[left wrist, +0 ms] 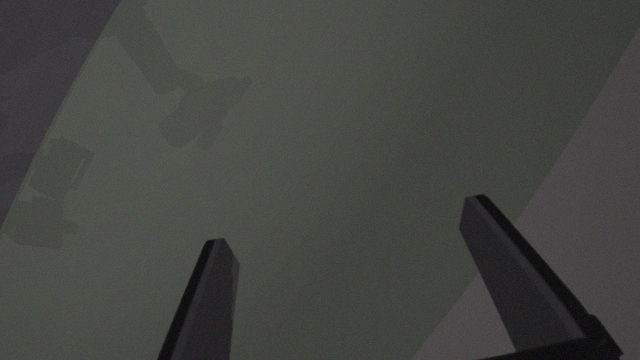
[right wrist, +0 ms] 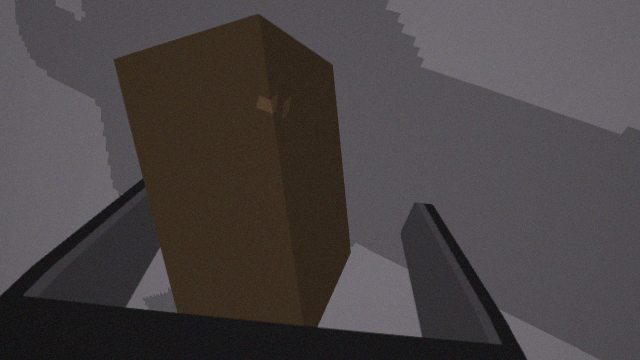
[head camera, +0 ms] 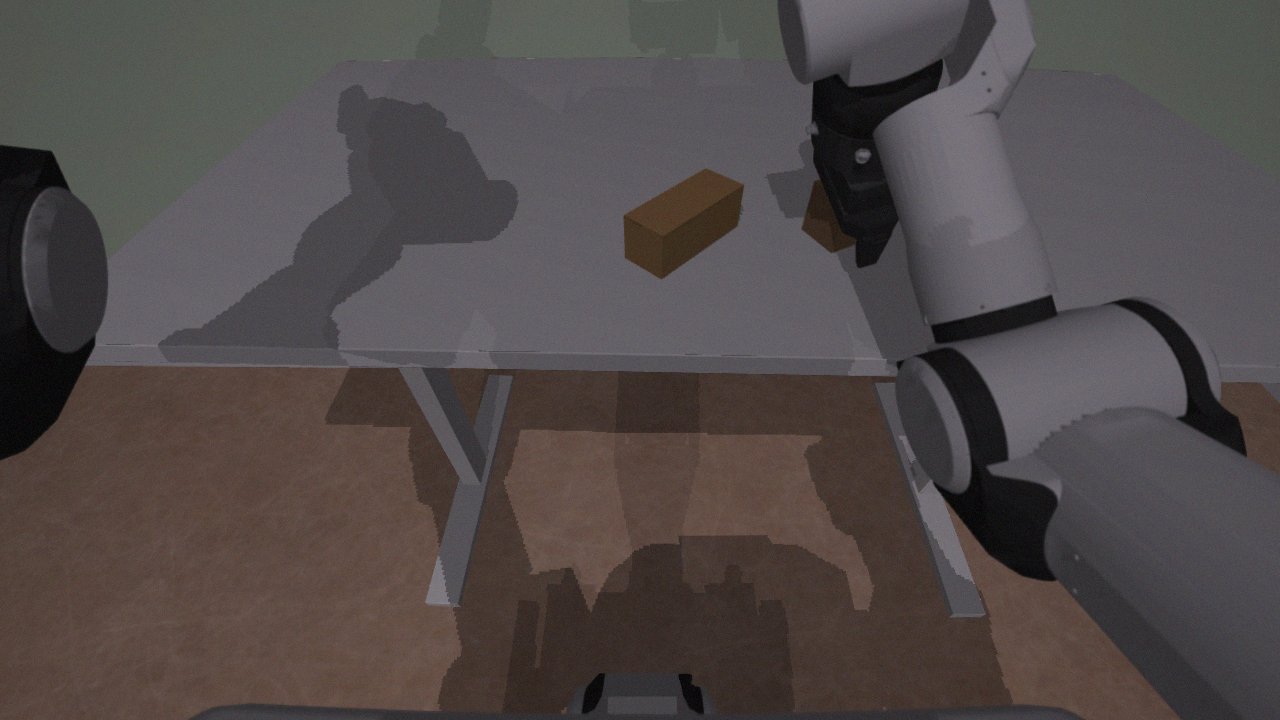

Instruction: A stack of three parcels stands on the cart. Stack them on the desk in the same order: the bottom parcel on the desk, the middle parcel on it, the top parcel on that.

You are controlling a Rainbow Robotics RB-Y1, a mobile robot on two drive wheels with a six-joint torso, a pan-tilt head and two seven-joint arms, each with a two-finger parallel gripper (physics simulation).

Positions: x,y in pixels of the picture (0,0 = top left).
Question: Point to a grey desk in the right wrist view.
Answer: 512,126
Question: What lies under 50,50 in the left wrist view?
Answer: A grey desk.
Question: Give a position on a grey desk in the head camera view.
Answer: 428,214
